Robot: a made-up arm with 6 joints. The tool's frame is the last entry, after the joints.
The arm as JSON. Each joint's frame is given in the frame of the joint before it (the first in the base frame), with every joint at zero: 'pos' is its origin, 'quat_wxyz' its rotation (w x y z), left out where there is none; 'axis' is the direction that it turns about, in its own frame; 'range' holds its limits. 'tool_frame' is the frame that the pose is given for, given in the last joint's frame.
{
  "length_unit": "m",
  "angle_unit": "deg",
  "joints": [
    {
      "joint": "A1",
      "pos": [
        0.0,
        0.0,
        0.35
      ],
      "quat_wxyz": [
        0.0,
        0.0,
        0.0,
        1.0
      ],
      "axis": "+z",
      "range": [
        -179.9,
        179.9
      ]
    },
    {
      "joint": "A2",
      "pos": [
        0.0,
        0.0,
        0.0
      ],
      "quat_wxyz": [
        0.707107,
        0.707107,
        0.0,
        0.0
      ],
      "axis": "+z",
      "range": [
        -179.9,
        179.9
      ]
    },
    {
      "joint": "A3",
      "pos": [
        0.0,
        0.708,
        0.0
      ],
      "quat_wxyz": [
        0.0,
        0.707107,
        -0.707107,
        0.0
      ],
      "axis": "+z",
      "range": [
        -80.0,
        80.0
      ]
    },
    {
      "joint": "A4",
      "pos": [
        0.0,
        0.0,
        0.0
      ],
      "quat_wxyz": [
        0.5,
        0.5,
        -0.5,
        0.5
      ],
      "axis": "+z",
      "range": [
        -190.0,
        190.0
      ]
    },
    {
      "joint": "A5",
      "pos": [
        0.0,
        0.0,
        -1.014
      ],
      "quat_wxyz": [
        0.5,
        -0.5,
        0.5,
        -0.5
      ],
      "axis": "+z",
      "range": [
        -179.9,
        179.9
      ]
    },
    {
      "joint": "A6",
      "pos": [
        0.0,
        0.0,
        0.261
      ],
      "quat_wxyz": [
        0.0,
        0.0,
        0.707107,
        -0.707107
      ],
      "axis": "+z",
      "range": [
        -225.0,
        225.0
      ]
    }
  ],
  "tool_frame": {
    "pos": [
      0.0,
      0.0,
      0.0
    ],
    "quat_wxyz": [
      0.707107,
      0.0,
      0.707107,
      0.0
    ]
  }
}
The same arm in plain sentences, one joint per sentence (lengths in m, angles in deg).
The arm has six revolute joints in a row. What follows holds with every joint at zero, and every direction is one of the base frame's. The first joint lies 0.35 m along +z from the base frame's origin and rotates about +z, from -179.9 to 179.9 deg. The second joint lies at the same point as the first joint and rotates about +y, from -179.9 to 179.9 deg. The third joint lies 0.708 m along +z from the second joint and rotates about -y, from -80 to 80 deg. The fourth joint lies at the same point as the third joint and rotates about -x, from -190 to 190 deg. The fifth joint lies 1.014 m along +x from the fourth joint and rotates about -y, from -179.9 to 179.9 deg. The sixth joint lies 0.261 m along -y from the fifth joint and rotates about -x, from -225 to 225 deg. The tool frame, which is the frame that the pose is given for, lies at the same point as the sixth joint; its axes are parallel to the base frame's.
